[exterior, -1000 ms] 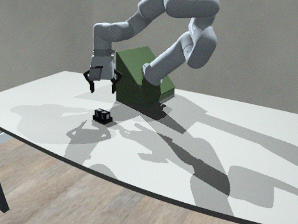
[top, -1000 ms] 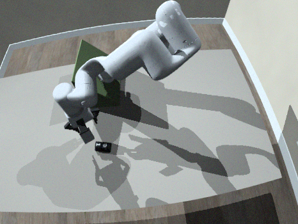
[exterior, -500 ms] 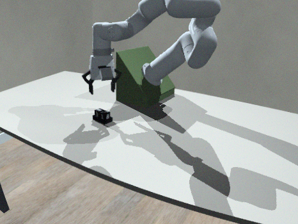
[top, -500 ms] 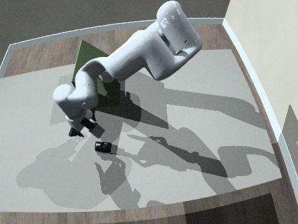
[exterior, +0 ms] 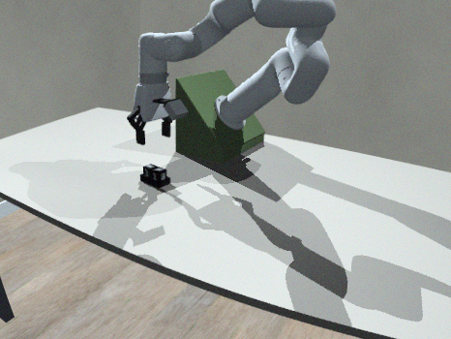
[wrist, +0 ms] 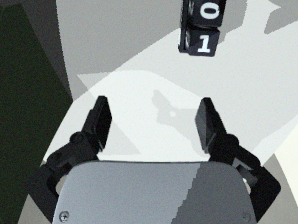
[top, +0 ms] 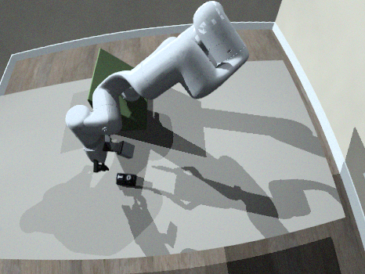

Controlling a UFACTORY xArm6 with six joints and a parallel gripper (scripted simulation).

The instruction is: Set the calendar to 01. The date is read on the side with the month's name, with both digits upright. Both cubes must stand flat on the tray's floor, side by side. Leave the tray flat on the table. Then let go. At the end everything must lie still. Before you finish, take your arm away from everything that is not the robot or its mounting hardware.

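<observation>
My hand is 60 mm short of the black cube, 70 mm to the right of it and 70 mm above it. The rest, counted from my hand: black tray (60 mm ahead, 60 mm to the left, 90 mm below).
</observation>
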